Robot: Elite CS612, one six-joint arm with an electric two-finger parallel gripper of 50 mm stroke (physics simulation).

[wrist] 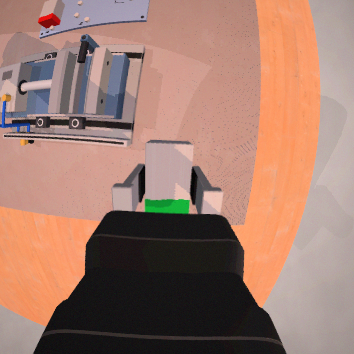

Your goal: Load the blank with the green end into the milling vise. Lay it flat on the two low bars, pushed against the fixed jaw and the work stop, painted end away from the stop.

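The grey blank [169, 170] with the green end is between the fingers of my gripper [167, 176], which is shut on it. Its green end is nearest the gripper body, and its plain grey end points away, up the wrist view. The milling vise [136, 80] is at the upper left, apart from the blank. It has two upright grey jaws, the left one [62, 82] beside the screw and the right one [100, 82] against a blue block. A black-tipped blue arm [84, 50] stands at the top of the gap between them. The low bars cannot be made out clearly.
A blue-grey board [115, 17] with small pale pegs lies beyond the vise, and a pale block with a red end [49, 20] is on it. A blue bent rod [4, 114] with yellow ends is at the vise's left. The orange wooden table edge [287, 125] runs down the right.
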